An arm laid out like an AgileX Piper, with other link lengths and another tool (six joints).
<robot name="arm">
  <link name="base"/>
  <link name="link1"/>
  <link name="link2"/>
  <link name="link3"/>
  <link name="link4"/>
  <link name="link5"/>
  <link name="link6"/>
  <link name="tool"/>
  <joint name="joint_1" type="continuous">
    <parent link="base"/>
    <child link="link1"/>
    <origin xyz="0 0 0.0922"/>
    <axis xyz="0 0 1"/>
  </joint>
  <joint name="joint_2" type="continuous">
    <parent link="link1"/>
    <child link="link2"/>
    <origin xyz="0 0 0"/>
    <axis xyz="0 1 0"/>
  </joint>
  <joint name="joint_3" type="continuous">
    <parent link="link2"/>
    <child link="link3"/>
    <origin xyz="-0.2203 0 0.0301"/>
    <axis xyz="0 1 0"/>
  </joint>
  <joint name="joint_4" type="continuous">
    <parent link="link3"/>
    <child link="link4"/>
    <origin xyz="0.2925 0 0.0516"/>
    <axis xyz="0.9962 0 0.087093"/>
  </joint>
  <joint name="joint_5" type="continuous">
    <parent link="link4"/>
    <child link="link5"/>
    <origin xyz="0 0 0"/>
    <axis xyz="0 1 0"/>
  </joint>
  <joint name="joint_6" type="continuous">
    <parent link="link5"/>
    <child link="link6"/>
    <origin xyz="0.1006 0 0.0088"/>
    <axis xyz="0.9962 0 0.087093"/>
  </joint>
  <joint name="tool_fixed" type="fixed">
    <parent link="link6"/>
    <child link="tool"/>
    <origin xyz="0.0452 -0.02 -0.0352" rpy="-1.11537 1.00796 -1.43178"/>
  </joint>
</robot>
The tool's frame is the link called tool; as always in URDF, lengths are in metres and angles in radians. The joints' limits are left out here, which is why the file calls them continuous.
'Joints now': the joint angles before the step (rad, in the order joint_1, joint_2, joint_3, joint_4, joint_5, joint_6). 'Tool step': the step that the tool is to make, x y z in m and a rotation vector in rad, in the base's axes. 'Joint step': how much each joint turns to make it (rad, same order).
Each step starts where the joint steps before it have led.
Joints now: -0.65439, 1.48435, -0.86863, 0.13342, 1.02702, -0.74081
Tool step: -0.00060, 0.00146, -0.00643, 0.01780, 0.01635, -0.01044
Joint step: 0.00001, 0.02472, -0.00074, 0.00488, -0.00109, 0.00786
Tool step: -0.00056, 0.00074, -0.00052, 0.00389, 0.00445, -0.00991
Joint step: -0.00001, 0.00221, 0.00002, 0.00030, 0.00250, 0.01011
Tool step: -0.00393, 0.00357, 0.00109, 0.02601, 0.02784, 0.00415
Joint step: -0.00001, 0.00001, -0.00117, 0.00096, 0.03946, -0.00002
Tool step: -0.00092, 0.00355, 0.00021, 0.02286, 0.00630, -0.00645
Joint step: 0.00000, -0.00001, 0.00002, 0.01515, 0.01899, 0.00086
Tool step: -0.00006, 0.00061, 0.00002, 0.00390, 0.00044, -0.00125
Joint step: 0.00000, 0.00001, 0.00000, 0.00306, 0.00274, 0.00001
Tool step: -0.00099, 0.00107, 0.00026, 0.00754, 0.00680, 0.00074
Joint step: 0.00000, 0.00000, 0.00000, 0.00118, 0.01011, 0.00000
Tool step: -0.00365, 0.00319, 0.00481, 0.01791, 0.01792, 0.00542
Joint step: 0.00002, -0.01444, -0.00001, 0.00001, 0.04007, 0.00001
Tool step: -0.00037, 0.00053, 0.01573, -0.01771, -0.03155, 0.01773
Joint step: 0.00000, -0.06093, 0.00000, 0.00196, 0.02766, -0.01506
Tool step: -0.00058, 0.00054, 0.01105, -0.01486, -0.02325, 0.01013
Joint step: -0.00002, -0.04336, -0.00001, 0.00076, 0.01730, -0.00809
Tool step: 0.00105, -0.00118, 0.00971, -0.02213, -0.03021, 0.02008
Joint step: 0.00002, -0.03633, -0.00282, 0.00000, 0.00469, -0.01959
